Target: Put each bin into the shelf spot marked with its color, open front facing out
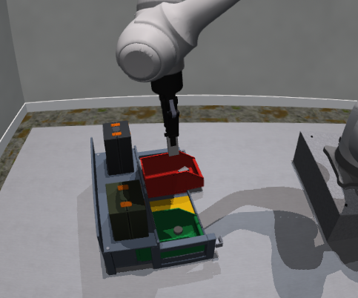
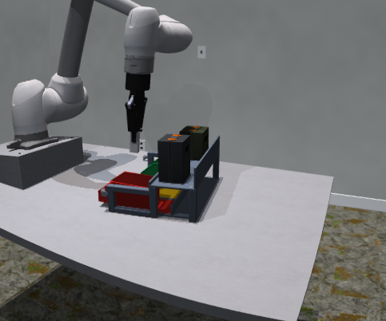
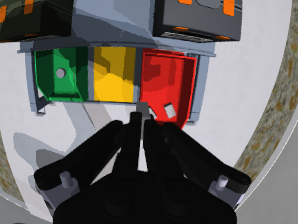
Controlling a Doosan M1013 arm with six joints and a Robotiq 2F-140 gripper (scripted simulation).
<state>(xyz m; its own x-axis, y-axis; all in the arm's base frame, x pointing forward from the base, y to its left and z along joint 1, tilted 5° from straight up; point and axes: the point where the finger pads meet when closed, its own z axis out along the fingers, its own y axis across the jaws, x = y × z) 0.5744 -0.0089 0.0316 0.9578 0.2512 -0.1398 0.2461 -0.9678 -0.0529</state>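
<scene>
My hand is 10 mm short of the red bin, 50 mm to the left of it and 140 mm above it. The rest, counted from my hand: green bin (190 mm to the left, 150 mm below).
</scene>
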